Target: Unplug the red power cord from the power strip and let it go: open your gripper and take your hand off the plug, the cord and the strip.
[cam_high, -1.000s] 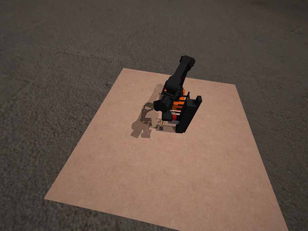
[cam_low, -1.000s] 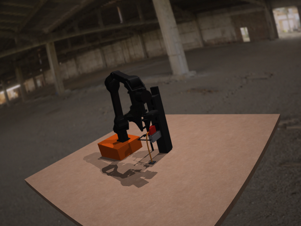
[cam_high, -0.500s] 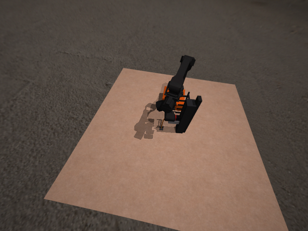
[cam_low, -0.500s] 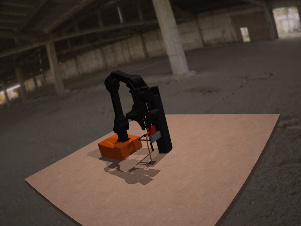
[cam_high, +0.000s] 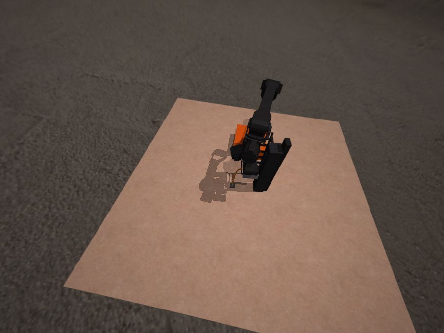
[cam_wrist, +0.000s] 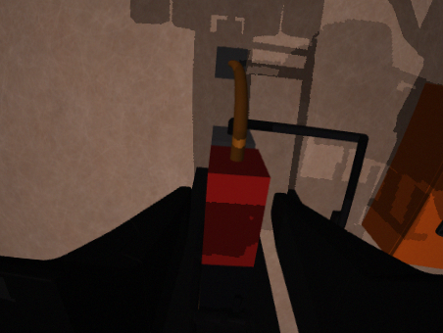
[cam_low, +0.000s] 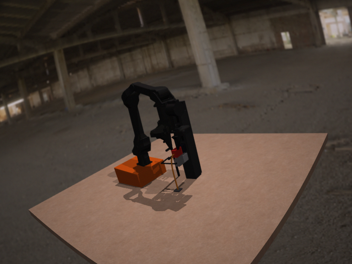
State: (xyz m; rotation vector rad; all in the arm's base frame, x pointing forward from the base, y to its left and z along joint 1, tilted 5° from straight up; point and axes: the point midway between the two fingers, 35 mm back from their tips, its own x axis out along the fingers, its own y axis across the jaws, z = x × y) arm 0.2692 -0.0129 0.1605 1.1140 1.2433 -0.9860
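Now: the red plug 3 cm to the left of my gripper tip, 1 cm below it and 1 cm behind it.
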